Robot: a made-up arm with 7 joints. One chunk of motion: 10 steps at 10 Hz.
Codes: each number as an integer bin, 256 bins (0 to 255) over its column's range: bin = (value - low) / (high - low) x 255, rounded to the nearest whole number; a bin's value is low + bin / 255 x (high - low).
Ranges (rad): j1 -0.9..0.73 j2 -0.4..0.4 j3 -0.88..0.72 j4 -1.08..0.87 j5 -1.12..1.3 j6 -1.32..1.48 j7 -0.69..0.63
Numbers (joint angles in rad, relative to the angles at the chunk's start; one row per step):
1: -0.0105 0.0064 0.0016 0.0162 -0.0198 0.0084 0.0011
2: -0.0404 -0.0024 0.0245 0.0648 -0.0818 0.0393 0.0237
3: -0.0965 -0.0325 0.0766 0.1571 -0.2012 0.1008 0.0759
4: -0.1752 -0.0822 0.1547 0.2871 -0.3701 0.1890 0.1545
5: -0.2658 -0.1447 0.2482 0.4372 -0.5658 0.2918 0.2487
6: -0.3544 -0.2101 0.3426 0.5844 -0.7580 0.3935 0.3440
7: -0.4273 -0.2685 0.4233 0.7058 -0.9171 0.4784 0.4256
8: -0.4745 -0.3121 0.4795 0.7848 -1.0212 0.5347 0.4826
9: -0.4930 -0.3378 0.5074 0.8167 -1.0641 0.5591 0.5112
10: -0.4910 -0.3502 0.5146 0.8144 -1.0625 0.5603 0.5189
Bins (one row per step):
1: 139 130 141 143 116 121 134
2: 134 127 144 150 109 124 138
3: 126 117 152 162 97 129 148
4: 113 101 165 179 79 137 163
5: 99 81 180 198 58 147 181
6: 85 61 195 218 38 156 200
7: 74 42 208 234 21 164 216
8: 67 28 217 244 10 169 227
9: 64 20 221 248 6 171 232
10: 64 16 222 248 6 171 234

